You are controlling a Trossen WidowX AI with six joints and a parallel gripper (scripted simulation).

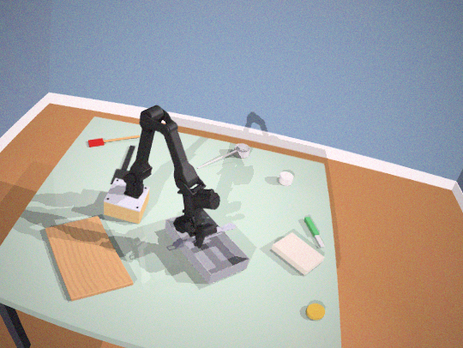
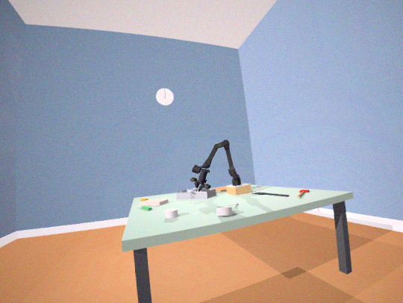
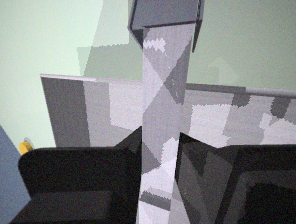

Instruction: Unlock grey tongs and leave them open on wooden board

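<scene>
My gripper tip is 30 mm to the right of the grey roasting tin, 20 mm short of it and 10 mm above it. From my gripper tip the other things lie so: wooden board: 380 mm behind, 200 mm to the right, 30 mm below; yellow disc: 470 mm ahead, 140 mm to the right, 30 mm below; cream block: 370 mm ahead, 130 mm to the left, 30 mm below.
</scene>
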